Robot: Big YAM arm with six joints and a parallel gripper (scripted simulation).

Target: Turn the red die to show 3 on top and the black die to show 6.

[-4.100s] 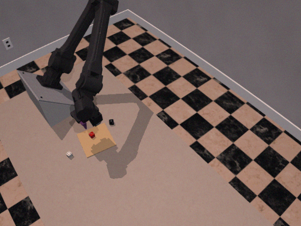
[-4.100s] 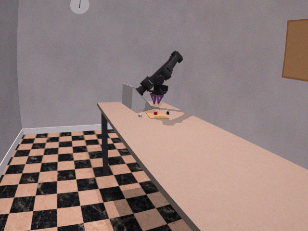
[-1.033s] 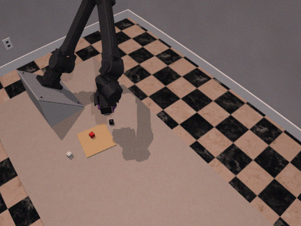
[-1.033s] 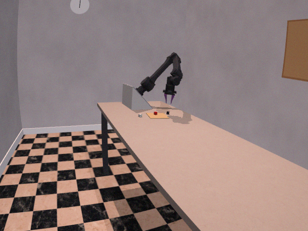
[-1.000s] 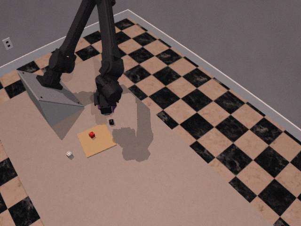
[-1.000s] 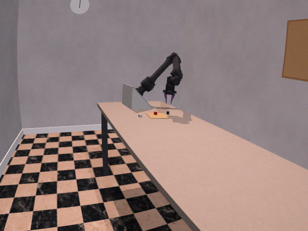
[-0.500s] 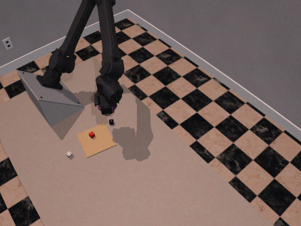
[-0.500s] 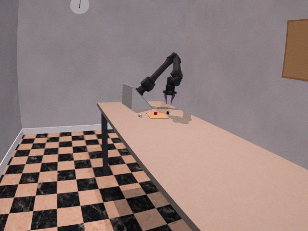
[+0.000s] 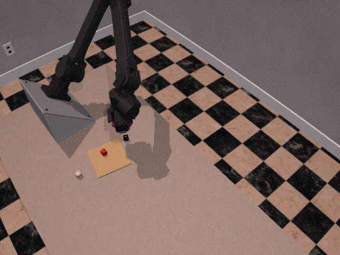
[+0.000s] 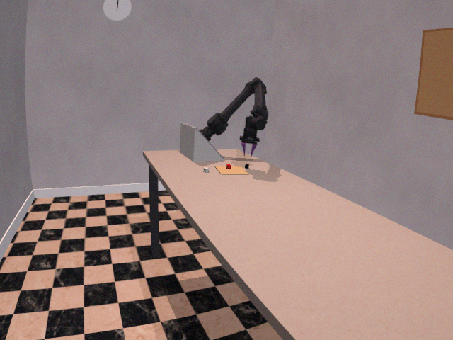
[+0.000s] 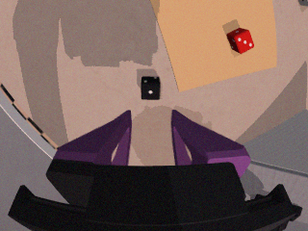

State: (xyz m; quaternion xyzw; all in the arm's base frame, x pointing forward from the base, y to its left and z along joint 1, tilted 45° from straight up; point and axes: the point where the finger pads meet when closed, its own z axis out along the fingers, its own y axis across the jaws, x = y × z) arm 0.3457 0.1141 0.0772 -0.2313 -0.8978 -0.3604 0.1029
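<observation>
Now: the black die 60 mm below my hand. Round my hand: orange mat 30 mm ahead, 110 mm to the right, 70 mm below; then white die 30 mm ahead, 240 mm to the right, 60 mm below; then red die 10 mm ahead, 110 mm to the right, 60 mm below.
</observation>
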